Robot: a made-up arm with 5 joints. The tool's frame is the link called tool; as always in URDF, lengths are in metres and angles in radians. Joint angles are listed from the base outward. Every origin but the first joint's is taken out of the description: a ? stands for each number. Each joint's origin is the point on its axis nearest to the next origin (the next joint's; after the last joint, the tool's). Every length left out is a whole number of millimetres.
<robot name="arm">
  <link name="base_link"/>
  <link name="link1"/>
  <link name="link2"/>
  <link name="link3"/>
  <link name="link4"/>
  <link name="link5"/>
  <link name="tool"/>
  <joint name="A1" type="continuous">
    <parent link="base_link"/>
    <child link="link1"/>
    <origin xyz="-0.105 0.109 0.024" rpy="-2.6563 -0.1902 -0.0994"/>
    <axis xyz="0 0 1"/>
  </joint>
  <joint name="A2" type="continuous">
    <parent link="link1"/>
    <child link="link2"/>
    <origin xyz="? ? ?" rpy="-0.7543 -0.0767 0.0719"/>
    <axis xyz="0 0 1"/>
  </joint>
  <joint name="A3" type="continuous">
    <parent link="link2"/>
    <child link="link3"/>
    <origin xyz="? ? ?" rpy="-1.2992 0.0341 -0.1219"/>
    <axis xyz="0 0 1"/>
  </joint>
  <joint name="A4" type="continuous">
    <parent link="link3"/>
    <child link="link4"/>
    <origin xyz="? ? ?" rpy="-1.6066 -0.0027 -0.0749"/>
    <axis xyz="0 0 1"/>
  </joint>
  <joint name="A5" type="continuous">
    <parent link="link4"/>
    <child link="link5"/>
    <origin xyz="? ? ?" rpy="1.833 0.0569 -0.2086"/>
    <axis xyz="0 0 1"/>
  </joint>
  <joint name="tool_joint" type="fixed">
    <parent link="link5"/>
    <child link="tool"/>
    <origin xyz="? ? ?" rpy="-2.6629 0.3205 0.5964"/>
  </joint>
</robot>
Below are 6 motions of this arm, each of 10 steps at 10 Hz.
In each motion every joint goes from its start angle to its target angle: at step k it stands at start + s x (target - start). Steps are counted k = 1, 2, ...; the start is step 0. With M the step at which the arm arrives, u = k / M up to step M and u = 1 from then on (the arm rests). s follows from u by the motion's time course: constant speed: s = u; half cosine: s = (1 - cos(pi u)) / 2; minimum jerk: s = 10 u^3 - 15 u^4 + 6 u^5.
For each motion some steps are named. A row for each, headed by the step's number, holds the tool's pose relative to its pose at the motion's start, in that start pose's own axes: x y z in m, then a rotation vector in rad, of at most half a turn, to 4 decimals.
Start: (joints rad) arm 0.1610 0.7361 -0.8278 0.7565 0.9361
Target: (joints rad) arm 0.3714 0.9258 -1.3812 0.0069 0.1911
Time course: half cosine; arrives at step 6
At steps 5, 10:
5: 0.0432 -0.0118 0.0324 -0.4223 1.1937 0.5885
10: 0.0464 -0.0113 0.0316 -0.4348 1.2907 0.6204

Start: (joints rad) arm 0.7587 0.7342 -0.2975 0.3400 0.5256
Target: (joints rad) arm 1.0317 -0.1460 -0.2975 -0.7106 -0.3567
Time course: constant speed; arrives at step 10
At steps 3, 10:
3: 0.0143 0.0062 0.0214 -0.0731 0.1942 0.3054
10: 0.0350 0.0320 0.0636 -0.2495 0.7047 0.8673

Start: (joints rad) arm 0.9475 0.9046 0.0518 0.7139 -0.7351
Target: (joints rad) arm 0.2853 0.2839 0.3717 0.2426 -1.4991
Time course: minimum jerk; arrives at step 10
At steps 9, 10:
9: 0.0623 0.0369 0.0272 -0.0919 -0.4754 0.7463
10: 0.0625 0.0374 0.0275 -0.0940 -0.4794 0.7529

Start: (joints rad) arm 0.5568 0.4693 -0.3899 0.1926 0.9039
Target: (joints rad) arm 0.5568 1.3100 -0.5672 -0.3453 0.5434
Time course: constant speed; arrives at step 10
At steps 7, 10:
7: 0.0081 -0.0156 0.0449 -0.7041 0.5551 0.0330
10: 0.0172 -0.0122 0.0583 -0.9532 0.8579 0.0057

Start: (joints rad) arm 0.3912 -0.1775 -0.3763 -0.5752 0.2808
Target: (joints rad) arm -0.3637 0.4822 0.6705 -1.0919 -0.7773
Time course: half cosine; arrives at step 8
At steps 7, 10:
7: -0.0549 0.0730 -0.0327 1.0724 0.3197 -0.5681
10: -0.0538 0.0775 -0.0332 1.1377 0.3093 -0.5787

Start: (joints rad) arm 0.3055 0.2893 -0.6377 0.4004 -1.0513
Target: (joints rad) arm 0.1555 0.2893 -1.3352 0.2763 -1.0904
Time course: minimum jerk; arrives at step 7
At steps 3, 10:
3: 0.0089 -0.0049 0.0016 0.1049 0.1468 0.1669
10: 0.0249 -0.0098 0.0036 0.2579 0.4347 0.4416

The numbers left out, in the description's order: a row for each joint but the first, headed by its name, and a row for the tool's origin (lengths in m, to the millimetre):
A2: -0.024 -0.007 0
A3: 0.061 -0.021 0
A4: -0.002 0.008 0
A5: -0.037 -0.058 0
tool: -0.027 0.033 0

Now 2 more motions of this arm.
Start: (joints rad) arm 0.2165 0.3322 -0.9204 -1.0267 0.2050
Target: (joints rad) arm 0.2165 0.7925 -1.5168 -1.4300 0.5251
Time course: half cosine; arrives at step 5
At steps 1, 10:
1: 0.0034 -0.0011 0.0052 -0.0691 0.0353 0.0071
10: 0.0498 0.0101 0.0381 -0.6948 0.1670 0.2067

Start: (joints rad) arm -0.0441 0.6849 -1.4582 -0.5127 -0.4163
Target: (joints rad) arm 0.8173 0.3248 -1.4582 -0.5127 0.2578
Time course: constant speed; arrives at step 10
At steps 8, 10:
8: 0.0176 0.0028 0.0144 -0.1444 0.1899 -0.1580
10: 0.0244 0.0039 0.0156 -0.1842 0.2193 -0.1730

